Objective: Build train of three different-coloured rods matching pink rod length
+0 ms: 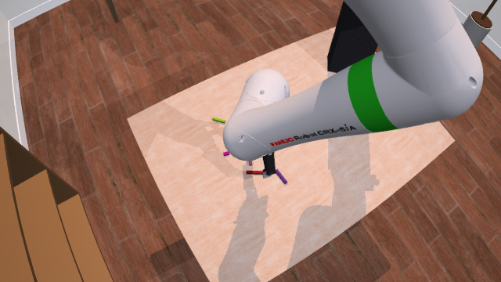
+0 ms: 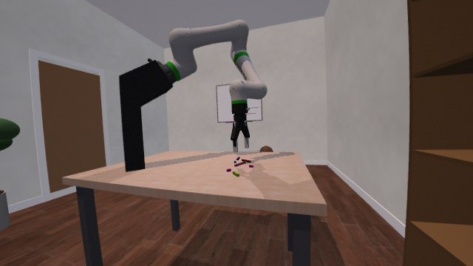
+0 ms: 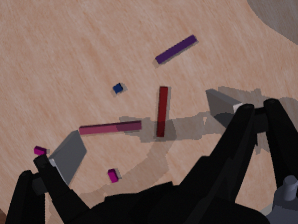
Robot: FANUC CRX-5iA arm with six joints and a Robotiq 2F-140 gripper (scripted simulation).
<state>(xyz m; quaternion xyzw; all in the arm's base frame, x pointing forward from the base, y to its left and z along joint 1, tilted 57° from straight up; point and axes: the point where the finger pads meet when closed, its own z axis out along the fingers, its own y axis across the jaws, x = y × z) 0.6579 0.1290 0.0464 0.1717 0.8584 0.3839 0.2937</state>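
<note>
Now: hand 80 mm above the blue rod, 40 mm past it and 20 mm to the left of it. Round my hand: red rod 80 mm below, 20 mm to the left, 20 mm ahead; purple rod 80 mm below, 70 mm to the left, 50 mm behind; pink rod 80 mm below, 50 mm to the right, 10 mm ahead.
</note>
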